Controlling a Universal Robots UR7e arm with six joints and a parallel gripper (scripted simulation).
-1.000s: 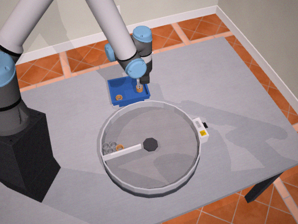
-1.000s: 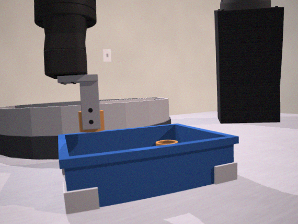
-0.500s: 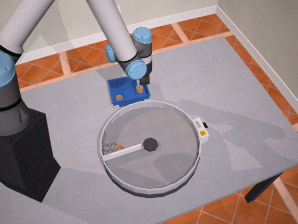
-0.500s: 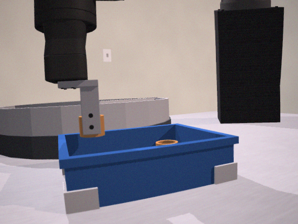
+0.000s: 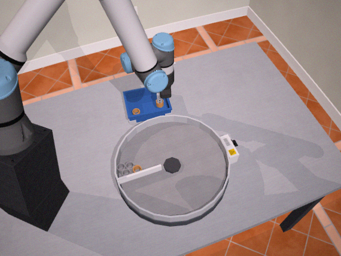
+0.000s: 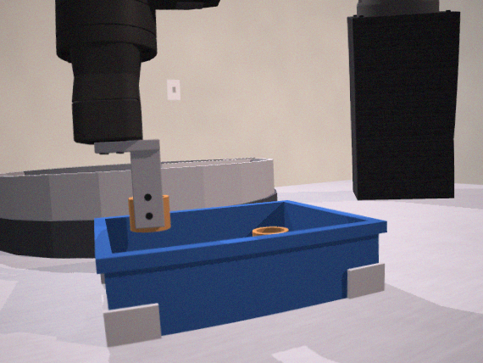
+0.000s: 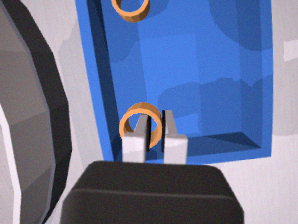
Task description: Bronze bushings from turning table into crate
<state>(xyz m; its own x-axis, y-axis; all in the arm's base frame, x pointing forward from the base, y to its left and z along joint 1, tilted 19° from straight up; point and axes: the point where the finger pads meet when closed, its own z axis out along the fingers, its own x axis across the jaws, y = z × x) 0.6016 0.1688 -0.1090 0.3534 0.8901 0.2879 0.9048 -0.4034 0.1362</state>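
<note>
The blue crate lies 5 cm behind my hand, 3 cm to the left of it and 4 cm below it. From my hand the other things lie so: turning table 9 cm behind, 30 cm to the right, 1 cm below.
</note>
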